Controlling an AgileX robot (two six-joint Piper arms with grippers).
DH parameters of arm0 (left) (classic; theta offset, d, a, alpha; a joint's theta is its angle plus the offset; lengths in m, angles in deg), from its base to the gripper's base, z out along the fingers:
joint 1: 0 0.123 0 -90
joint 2: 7.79 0 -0.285 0
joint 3: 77.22 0 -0.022 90
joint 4: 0 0.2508 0 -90
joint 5: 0 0 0.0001 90
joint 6: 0 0.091 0 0
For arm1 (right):
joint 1: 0 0.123 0 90
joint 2: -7.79 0 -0.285 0
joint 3: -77.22 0 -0.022 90
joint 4: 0 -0.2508 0 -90
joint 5: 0 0 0.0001 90
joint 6: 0 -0.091 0 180
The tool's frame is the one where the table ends.
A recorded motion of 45 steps. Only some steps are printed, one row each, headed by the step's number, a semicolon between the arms.
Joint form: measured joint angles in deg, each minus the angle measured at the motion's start. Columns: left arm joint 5, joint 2, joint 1, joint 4, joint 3, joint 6; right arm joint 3, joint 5, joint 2, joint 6, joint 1, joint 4.
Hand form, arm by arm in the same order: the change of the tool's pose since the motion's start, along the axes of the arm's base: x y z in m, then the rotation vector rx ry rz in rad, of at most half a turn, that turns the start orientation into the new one. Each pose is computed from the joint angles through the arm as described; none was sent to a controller.
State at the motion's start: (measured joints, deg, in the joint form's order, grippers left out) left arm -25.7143 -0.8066 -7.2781 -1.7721 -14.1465 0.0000; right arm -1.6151 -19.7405 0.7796 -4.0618 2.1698 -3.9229
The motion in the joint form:
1: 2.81 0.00 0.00 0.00 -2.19 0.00; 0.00 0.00 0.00 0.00 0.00 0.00
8: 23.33 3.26 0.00 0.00 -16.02 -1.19; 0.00 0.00 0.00 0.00 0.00 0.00
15: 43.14 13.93 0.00 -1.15 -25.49 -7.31; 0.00 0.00 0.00 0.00 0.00 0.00
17: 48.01 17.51 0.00 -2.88 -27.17 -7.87; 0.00 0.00 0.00 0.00 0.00 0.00
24: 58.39 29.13 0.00 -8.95 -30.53 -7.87; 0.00 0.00 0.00 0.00 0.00 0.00
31: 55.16 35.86 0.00 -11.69 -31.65 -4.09; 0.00 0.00 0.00 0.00 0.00 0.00
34: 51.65 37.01 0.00 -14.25 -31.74 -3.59; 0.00 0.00 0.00 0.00 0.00 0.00
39: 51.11 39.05 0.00 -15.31 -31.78 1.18; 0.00 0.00 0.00 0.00 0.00 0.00
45: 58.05 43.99 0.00 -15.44 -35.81 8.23; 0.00 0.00 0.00 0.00 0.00 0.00
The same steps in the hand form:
1: -0.0035 0.0003 0.0080 0.0019 0.0106 -0.0014; 0.0000 0.0000 0.0000 0.0000 0.0000 0.0000
8: -0.0158 0.0009 0.0511 0.0131 0.1839 -0.0247; 0.0000 0.0000 0.0000 0.0000 0.0000 0.0000
15: 0.0149 -0.0045 0.0677 -0.0453 0.5599 -0.1000; 0.0000 0.0000 0.0000 0.0000 0.0000 0.0000
17: 0.0283 -0.0077 0.0669 -0.0625 0.6810 -0.1242; 0.0000 0.0000 0.0000 0.0000 0.0000 0.0000
24: 0.0733 -0.0198 0.0567 -0.1034 1.0122 -0.1961; 0.0000 0.0000 0.0000 0.0000 0.0000 0.0000
31: 0.1031 -0.0249 0.0566 -0.0802 1.0485 -0.2010; 0.0000 0.0000 0.0000 0.0000 0.0000 0.0000
34: 0.1093 -0.0263 0.0605 -0.1165 1.0077 -0.2233; 0.0000 0.0000 0.0000 0.0000 0.0000 0.0000
39: 0.1187 -0.0280 0.0573 -0.0503 1.0227 -0.2066; 0.0000 0.0000 0.0000 0.0000 0.0000 0.0000
45: 0.1342 -0.0329 0.0583 0.0990 1.1343 -0.1974; 0.0000 0.0000 0.0000 0.0000 0.0000 0.0000

